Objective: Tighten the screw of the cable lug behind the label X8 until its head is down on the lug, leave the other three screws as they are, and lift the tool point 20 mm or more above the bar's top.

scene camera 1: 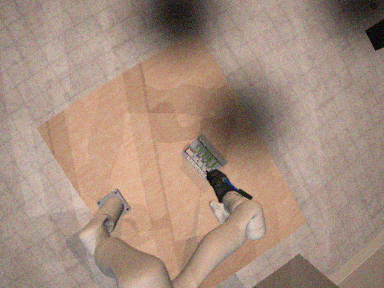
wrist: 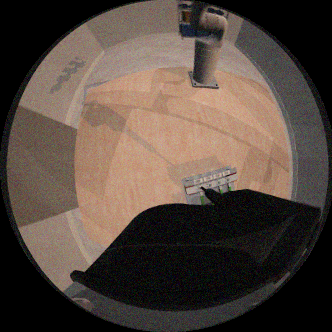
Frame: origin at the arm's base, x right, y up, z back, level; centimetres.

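Seen in the pictures: hand, its tool point: (scene camera 1: 206,171) (wrist: 201,187); arm's base, origin of its link: (scene camera 1: 114,206) (wrist: 202,77).
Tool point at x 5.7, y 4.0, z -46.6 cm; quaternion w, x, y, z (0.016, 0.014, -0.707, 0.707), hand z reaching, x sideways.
Offsets run from my tool point to a thing's middle. Level surfaces: height alone.
The grey terminal block with its bar {dy -2.7, dx -5.2, dz -2.7 cm} (scene camera 1: 215,149) (wrist: 192,190) lies on the wooden table top, with a row of small white labels {dy -1.0, dx -2.2, dz +2.6 cm} (wrist: 209,176) along one side and green wires (scene camera 1: 208,156) (wrist: 202,199) leading to the lugs. The label text is too blurred to read. My black screwdriver (scene camera 1: 208,173) (wrist: 202,188) has its tip at the lug nearest the left end of the row in the wrist view. Whether the tip touches the screw cannot be seen. The screw heads are too small to judge. The tool has no fingers.
The wooden table top {dy -5.2 cm} (scene camera 1: 100,140) (wrist: 135,145) lies around the block. The arm's base plate (scene camera 1: 125,206) (wrist: 212,86) stands on it, away from the block. A shelf rack shows behind the arm in the wrist view. Dark blurred patches cover parts of the scene view.
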